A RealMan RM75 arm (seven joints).
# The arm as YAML. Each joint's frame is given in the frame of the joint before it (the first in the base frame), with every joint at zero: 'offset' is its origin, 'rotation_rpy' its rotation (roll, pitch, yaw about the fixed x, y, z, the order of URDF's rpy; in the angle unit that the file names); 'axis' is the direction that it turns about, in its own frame. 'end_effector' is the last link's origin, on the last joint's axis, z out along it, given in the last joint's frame.
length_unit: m
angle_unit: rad
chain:
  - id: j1
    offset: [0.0, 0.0, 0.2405]
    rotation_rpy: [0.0, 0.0, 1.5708]
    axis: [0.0, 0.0, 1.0]
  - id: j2
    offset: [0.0, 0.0, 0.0]
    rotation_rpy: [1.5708, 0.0, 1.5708]
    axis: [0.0, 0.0, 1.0]
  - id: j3
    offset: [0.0, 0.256, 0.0]
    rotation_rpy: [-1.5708, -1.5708, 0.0]
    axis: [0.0, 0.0, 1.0]
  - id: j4
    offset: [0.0, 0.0, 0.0]
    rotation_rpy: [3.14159, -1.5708, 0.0]
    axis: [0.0, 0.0, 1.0]
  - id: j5
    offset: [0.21, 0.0, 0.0]
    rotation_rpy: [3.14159, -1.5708, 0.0]
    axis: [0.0, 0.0, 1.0]
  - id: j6
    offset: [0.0, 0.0, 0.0]
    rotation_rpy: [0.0, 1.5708, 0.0]
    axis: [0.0, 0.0, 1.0]
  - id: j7
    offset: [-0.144, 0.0, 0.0]
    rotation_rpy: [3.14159, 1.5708, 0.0]
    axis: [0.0, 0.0, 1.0]
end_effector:
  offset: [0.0, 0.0, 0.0]
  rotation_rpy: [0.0, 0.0, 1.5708]
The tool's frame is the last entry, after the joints.
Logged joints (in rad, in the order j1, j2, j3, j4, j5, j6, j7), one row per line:
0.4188 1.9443 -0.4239 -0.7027 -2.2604 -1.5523 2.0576
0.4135 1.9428 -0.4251 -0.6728 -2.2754 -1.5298 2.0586
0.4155 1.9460 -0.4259 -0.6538 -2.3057 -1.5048 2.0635
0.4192 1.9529 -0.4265 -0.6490 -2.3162 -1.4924 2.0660
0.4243 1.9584 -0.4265 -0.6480 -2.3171 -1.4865 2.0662
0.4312 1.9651 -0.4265 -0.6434 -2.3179 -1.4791 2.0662
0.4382 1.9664 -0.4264 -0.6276 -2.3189 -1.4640 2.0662
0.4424 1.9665 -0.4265 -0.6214 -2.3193 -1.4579 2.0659
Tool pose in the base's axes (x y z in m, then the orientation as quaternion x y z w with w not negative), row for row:
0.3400 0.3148 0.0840 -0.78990 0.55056 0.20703 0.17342
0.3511 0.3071 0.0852 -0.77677 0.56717 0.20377 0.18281
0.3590 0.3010 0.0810 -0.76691 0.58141 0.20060 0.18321
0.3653 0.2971 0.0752 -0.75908 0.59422 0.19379 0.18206
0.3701 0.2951 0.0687 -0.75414 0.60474 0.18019 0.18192
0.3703 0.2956 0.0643 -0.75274 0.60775 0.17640 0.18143
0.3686 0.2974 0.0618 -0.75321 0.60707 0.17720 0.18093
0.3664 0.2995 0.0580 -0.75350 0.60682 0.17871 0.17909
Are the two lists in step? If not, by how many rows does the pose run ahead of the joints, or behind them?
The pose runs 2 rows behind the joints: the pose in row i belongs to the joints in row i - 2.
